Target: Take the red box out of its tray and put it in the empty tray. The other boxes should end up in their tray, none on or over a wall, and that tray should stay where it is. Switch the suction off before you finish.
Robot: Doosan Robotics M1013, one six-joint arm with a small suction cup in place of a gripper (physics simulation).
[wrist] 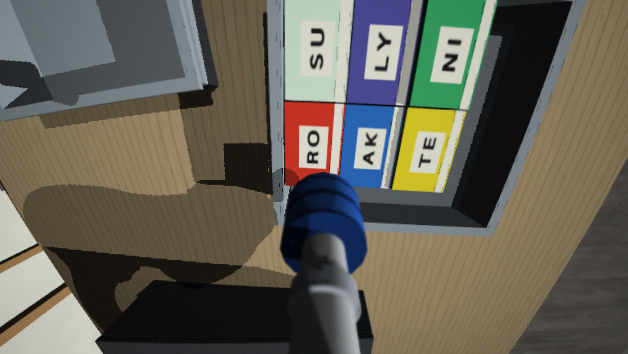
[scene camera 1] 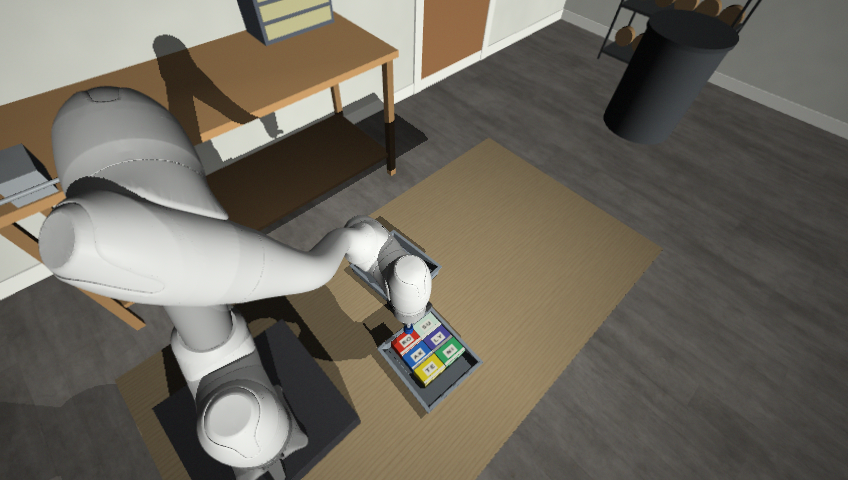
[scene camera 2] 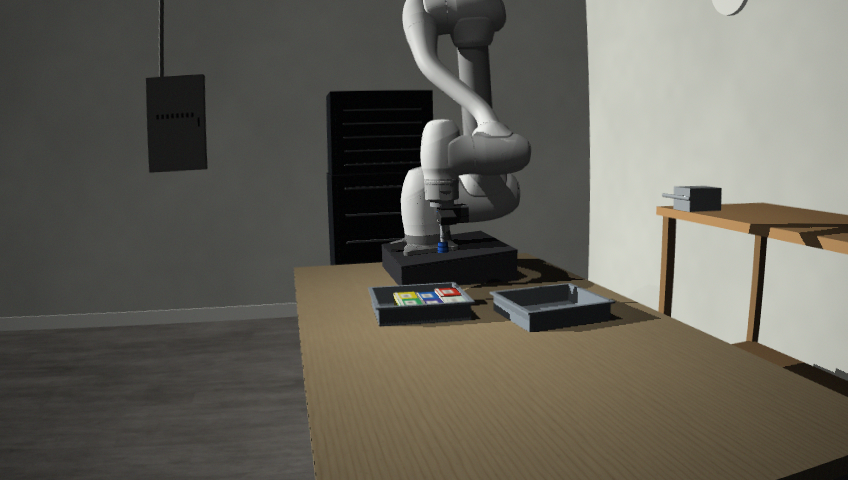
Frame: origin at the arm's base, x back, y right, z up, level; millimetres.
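Seen in the pictures: hand at its tool point: [wrist: 323,204] [scene camera 1: 408,329] [scene camera 2: 443,251]; arm's base at its link origin: [scene camera 2: 428,247].
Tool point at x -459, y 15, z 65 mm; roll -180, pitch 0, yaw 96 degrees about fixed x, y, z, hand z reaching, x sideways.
Note:
Pixels of each thing's top centre, then the offset from my tool point to it.
- red box RO at its top centre: [wrist: 313,147] [scene camera 2: 447,291] [scene camera 1: 406,340] dx -2, dy -10, dz -108 mm
- pale box SU at its top centre: [wrist: 317,49] [scene camera 2: 454,300] [scene camera 1: 426,325] dx -86, dy -15, dz -111 mm
- blue box AK at its top centre: [wrist: 369,149] [scene camera 2: 426,295] [scene camera 1: 418,354] dx -5, dy +46, dz -115 mm
- purple LY at its top centre: [wrist: 383,53] [scene camera 2: 432,302] [scene camera 1: 438,338] dx -89, dy +41, dz -114 mm
- green NI at its top centre: [wrist: 451,55] [scene camera 2: 410,302] [scene camera 1: 450,350] dx -92, dy +98, dz -109 mm
- yellow TE at its top centre: [wrist: 427,153] [scene camera 2: 405,295] [scene camera 1: 430,368] dx -9, dy +103, dz -112 mm
- empty tray at its top centre: [scene camera 2: 551,296] [scene camera 1: 395,265] dx -133, dy -258, dz -104 mm
The red box RO [scene camera 1: 406,341] [scene camera 2: 448,292] [wrist: 313,147] lies flat in a corner of its tray [scene camera 1: 446,380] [scene camera 2: 422,315] [wrist: 410,213]. Beside it are the pale box SU [wrist: 316,50] and the blue box AK [wrist: 370,148]. The purple LY [wrist: 383,52], green NI [wrist: 452,55] and yellow TE [wrist: 428,152] boxes lie in the same tray. The empty tray [scene camera 1: 414,249] [scene camera 2: 571,319] [wrist: 150,45] stands apart. My suction cup [scene camera 1: 408,328] [scene camera 2: 442,248] [wrist: 322,200] is open and holds nothing. It hangs above the red box's side, with a visible gap, and hides a red corner in the wrist view.
The tray walls stand around the boxes. The arm partly covers the empty tray in scene camera 1. The dark base block [scene camera 1: 321,404] [scene camera 2: 458,267] [wrist: 215,310] is near the boxes' tray. A wooden workbench [scene camera 1: 333,47] [scene camera 2: 761,217] stands along the wall.

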